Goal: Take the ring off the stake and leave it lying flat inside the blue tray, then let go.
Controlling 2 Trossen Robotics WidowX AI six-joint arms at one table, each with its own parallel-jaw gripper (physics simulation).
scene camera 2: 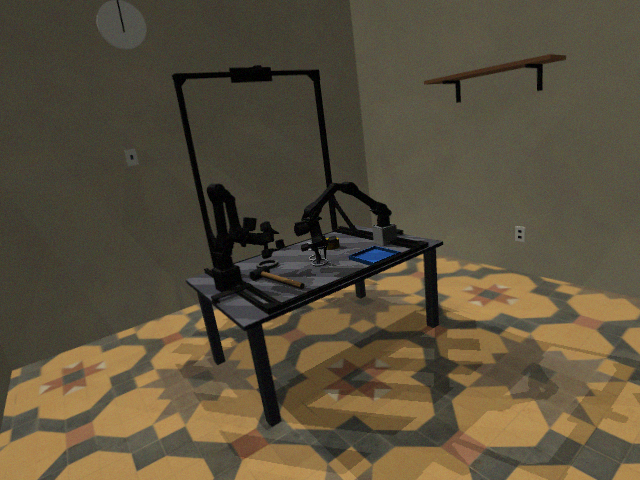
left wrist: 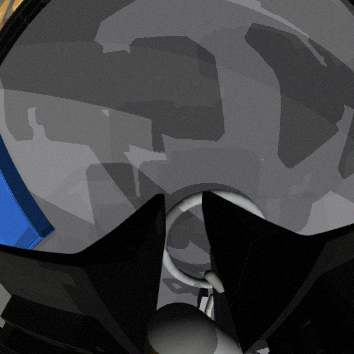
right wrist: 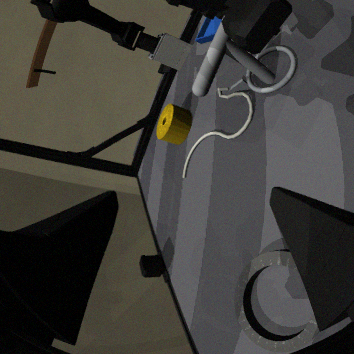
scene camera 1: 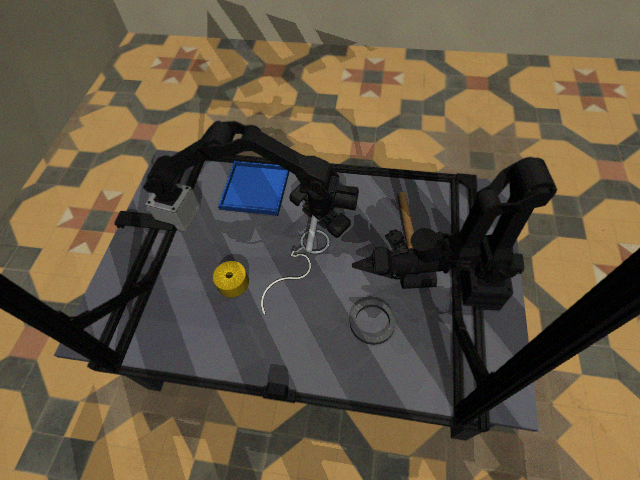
Note:
My right gripper (scene camera 1: 358, 267) is open and holds nothing. Also in view: a hammer (scene camera 1: 422, 280). A yellow spool (scene camera 1: 230, 278) rests on the table. I also see my left gripper (scene camera 1: 320, 222).
The yellow spool shows as well in the right wrist view (right wrist: 174, 123). My left gripper is seen too in the left wrist view (left wrist: 183, 200) and in the right wrist view (right wrist: 272, 28). My right gripper also shows in the right wrist view (right wrist: 195, 197). The right wrist view does not show the hammer: it is out of frame.

